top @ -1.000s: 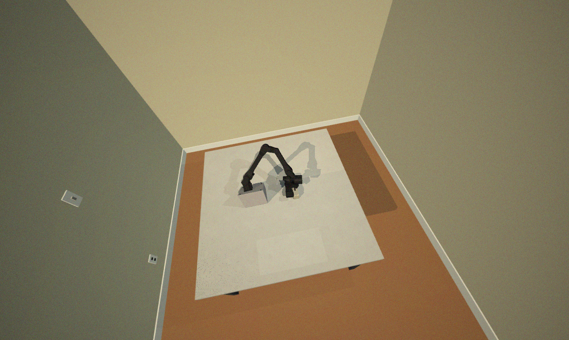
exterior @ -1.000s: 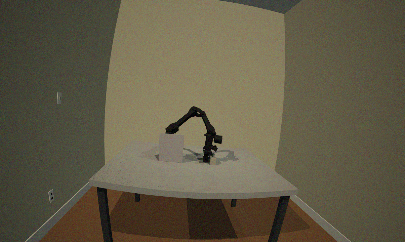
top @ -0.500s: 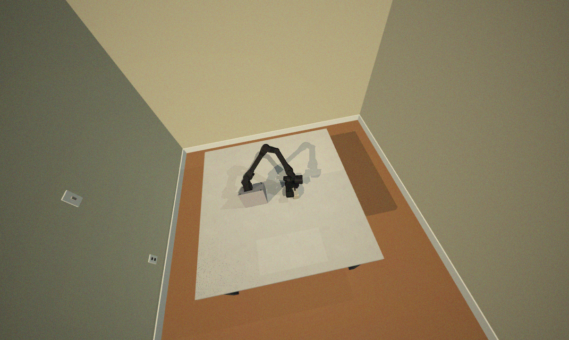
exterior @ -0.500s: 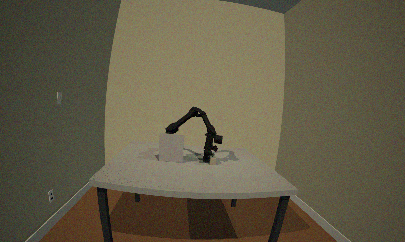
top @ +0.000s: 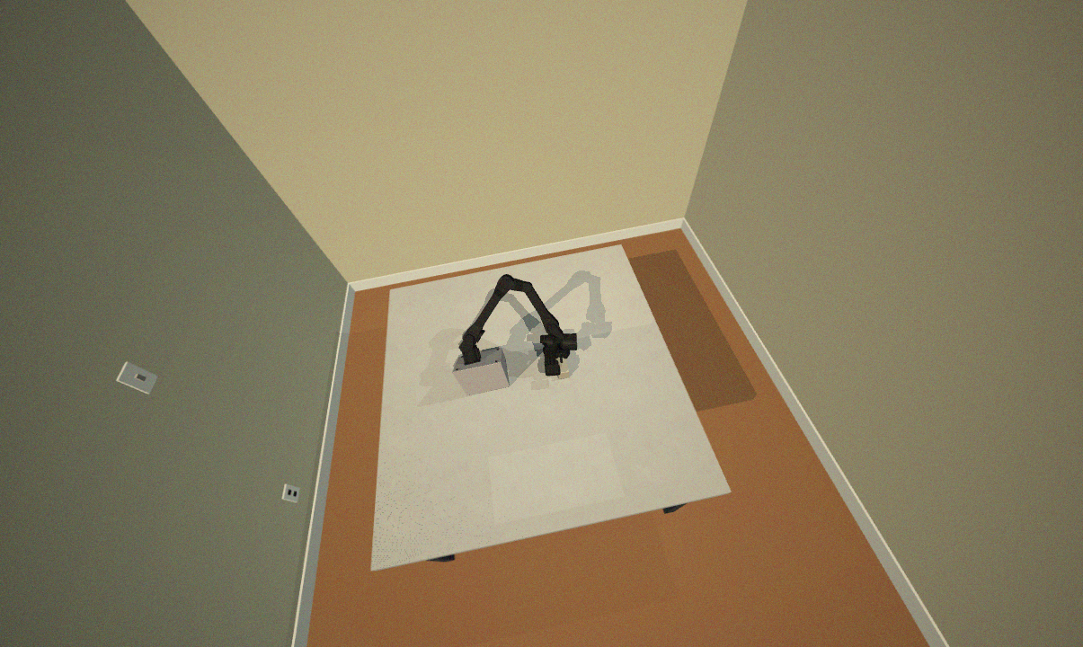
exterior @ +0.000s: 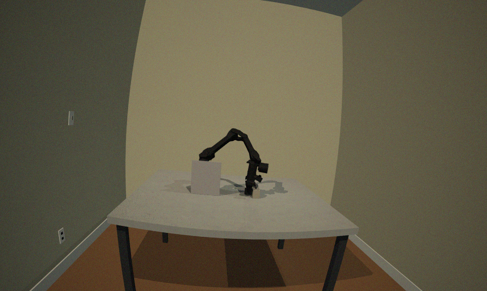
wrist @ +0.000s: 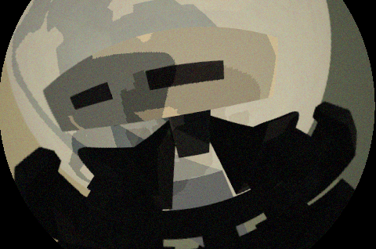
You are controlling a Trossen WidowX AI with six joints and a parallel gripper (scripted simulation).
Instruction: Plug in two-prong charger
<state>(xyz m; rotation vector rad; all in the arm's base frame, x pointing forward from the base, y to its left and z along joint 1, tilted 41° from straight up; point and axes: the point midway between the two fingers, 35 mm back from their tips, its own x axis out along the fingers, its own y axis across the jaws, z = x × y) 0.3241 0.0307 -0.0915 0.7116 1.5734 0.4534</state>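
The dark two-prong charger lies 20 mm ahead of my gripper tip and 10 mm above it.
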